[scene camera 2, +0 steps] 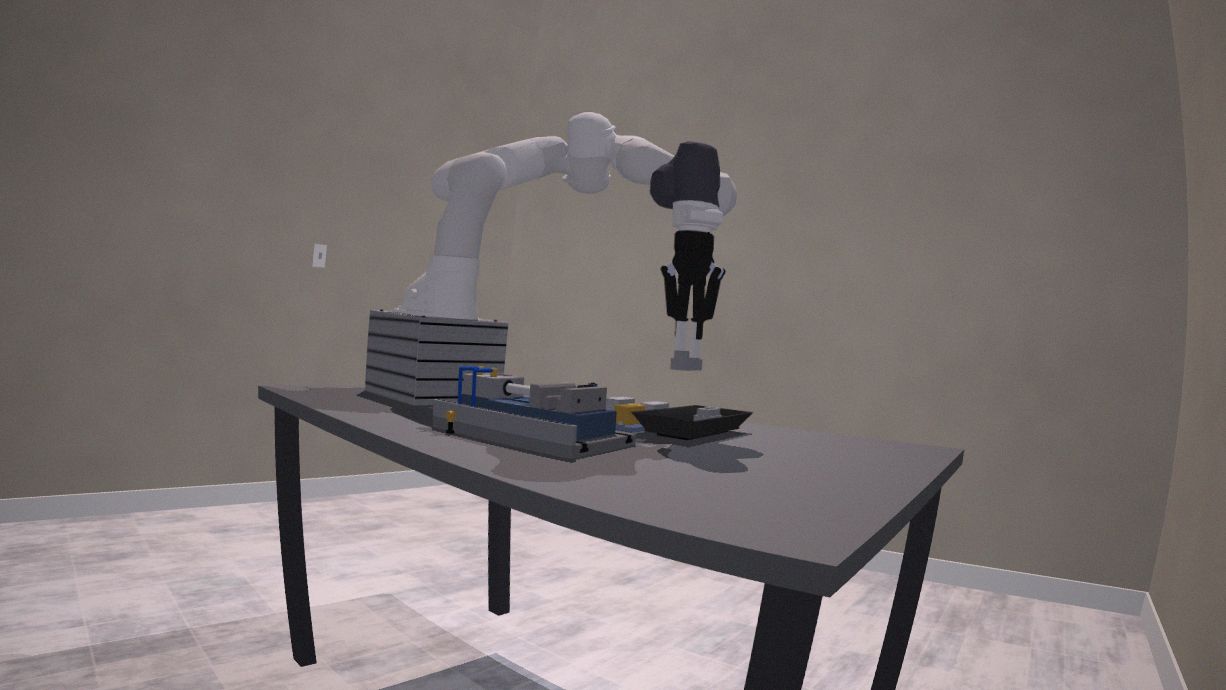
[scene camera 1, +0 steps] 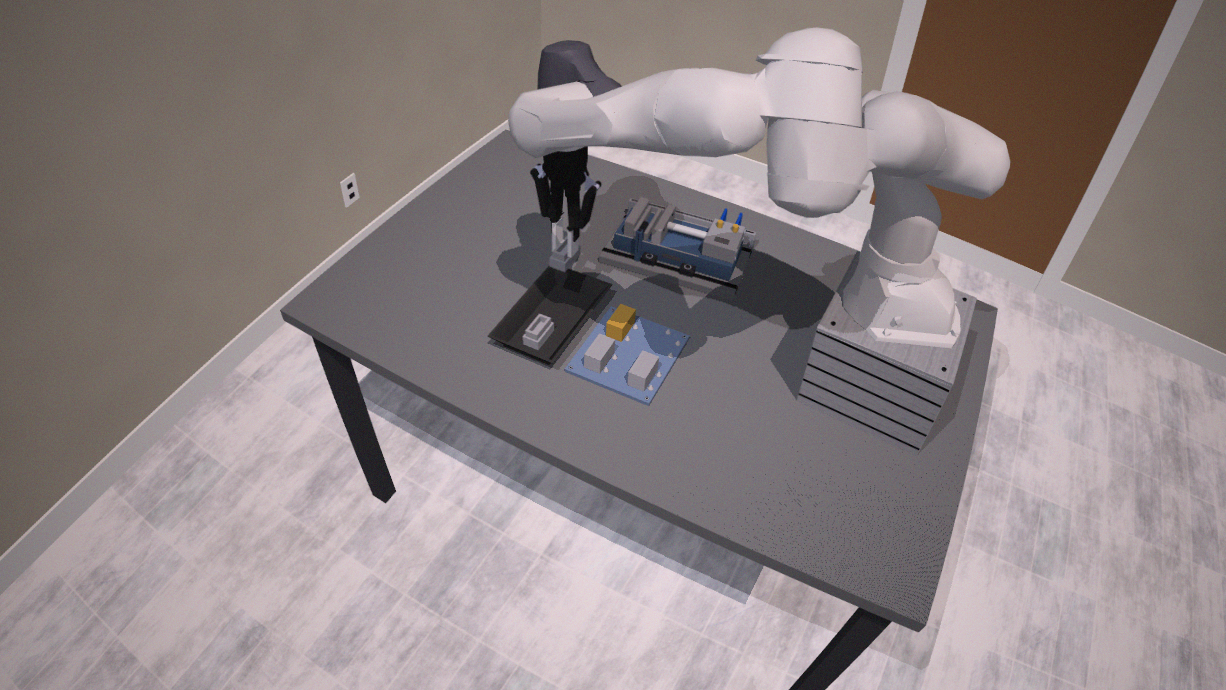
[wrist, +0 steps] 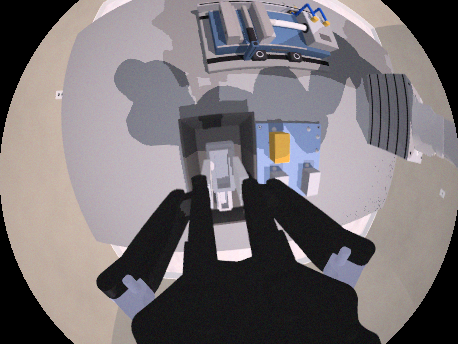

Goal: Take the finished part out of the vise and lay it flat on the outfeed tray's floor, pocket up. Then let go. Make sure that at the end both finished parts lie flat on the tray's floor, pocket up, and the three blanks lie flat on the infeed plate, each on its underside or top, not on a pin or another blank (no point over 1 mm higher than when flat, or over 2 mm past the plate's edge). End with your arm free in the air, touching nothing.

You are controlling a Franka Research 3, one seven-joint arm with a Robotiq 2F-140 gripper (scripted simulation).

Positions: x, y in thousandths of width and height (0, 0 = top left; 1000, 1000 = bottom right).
Scene:
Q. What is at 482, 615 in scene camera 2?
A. A blue vise.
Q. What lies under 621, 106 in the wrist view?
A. A blue vise.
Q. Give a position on a yellow block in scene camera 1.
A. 505, 470

